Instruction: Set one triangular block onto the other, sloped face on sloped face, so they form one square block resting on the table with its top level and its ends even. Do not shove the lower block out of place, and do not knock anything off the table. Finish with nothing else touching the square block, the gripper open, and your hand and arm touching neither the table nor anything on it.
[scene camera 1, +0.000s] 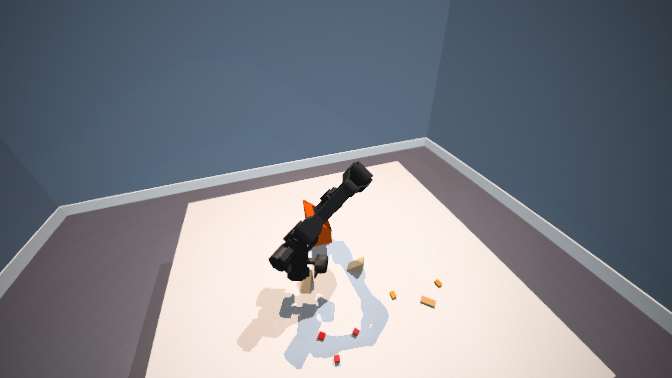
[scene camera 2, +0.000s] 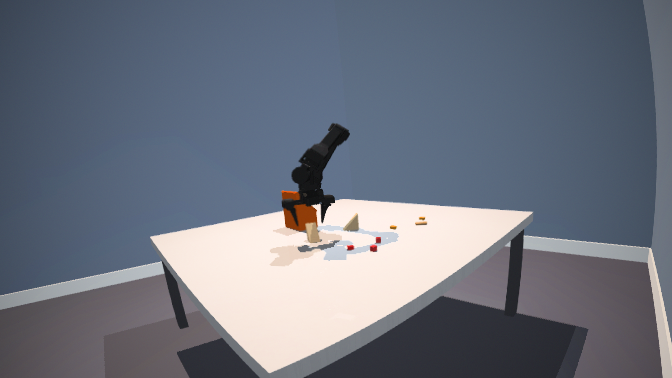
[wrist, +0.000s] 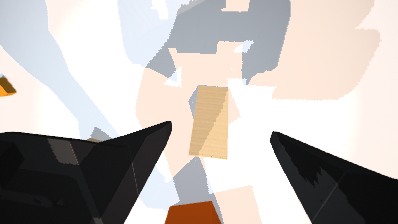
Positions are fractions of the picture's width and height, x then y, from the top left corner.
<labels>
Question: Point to my gripper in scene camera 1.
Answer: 0.45, 0.73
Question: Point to a triangular block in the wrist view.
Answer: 0.53, 0.62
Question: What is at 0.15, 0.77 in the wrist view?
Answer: My gripper.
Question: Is my gripper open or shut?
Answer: Open.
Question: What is my gripper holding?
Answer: Nothing.
</labels>
